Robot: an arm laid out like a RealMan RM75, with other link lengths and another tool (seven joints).
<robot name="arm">
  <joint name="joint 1" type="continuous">
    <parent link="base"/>
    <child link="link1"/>
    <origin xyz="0 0 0.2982" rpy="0 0 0"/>
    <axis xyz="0 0 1"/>
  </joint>
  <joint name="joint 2" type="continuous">
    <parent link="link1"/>
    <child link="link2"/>
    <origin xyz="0 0 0" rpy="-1.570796 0 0"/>
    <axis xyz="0 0 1"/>
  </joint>
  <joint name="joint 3" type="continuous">
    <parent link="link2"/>
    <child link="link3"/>
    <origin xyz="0 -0.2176 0" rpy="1.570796 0 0"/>
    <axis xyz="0 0 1"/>
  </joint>
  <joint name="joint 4" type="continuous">
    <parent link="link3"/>
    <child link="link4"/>
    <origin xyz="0 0 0" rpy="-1.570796 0 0"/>
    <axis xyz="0 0 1"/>
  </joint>
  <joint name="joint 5" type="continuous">
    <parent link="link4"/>
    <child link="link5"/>
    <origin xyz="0 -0.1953 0" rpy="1.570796 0 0"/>
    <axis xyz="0 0 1"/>
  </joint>
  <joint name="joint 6" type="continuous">
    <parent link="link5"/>
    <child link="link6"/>
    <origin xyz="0 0 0" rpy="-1.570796 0 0"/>
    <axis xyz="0 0 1"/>
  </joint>
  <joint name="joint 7" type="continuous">
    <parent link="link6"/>
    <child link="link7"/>
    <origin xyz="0 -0.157 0" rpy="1.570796 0 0"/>
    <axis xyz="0 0 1"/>
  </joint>
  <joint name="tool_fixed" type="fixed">
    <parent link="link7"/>
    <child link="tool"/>
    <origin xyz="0.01 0.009 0.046" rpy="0 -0.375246 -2.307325"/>
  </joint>
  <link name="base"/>
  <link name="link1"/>
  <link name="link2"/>
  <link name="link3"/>
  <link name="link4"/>
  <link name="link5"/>
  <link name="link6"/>
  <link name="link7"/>
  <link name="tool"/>
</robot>
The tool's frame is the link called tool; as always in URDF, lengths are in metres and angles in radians. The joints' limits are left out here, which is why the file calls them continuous.
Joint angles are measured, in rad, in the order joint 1, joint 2, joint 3, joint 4, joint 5, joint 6, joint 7. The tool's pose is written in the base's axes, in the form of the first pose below.
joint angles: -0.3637, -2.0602, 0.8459, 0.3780, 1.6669, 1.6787, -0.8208
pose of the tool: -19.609 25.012 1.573 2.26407 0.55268 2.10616
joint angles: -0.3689, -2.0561, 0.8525, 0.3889, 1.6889, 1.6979, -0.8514
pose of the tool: -19.419 24.656 1.584 2.28927 0.58707 2.10877
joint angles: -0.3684, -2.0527, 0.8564, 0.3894, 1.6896, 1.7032, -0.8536
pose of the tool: -19.444 24.551 1.657 2.29345 0.59146 2.10753
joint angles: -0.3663, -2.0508, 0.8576, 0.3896, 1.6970, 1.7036, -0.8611
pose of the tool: -19.587 24.416 1.609 2.30427 0.59852 2.11860
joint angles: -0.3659, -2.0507, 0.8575, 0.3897, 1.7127, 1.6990, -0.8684
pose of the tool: -19.775 24.266 1.392 2.32443 0.60544 2.13529
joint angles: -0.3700, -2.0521, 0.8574, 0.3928, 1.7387, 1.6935, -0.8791
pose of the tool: -19.900 24.095 1.041 2.35655 0.61576 2.15345
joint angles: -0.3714, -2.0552, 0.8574, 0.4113, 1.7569, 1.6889, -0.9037
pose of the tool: -19.936 24.147 0.922 2.38190 0.62256 2.17200
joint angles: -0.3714, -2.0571, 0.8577, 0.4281, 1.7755, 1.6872, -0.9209
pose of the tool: -20.017 24.109 0.829 2.40687 0.62637 2.18587
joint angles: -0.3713, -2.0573, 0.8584, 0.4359, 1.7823, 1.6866, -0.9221
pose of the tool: -20.062 24.105 0.816 2.41636 0.62308 2.18601
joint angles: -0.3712, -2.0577, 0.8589, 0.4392, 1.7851, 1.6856, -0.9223
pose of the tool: -20.082 24.107 0.795 2.42049 0.62125 2.18630
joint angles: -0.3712, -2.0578, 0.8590, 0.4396, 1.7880, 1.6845, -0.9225
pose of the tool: -20.119 24.085 0.755 2.42438 0.62107 2.18850
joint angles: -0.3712, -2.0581, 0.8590, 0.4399, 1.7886, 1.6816, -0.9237
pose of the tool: -20.154 24.119 0.725 2.42614 0.61974 2.19178
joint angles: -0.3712, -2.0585, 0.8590, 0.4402, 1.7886, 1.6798, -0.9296
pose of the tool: -20.164 24.150 0.710 2.42734 0.62205 2.19792
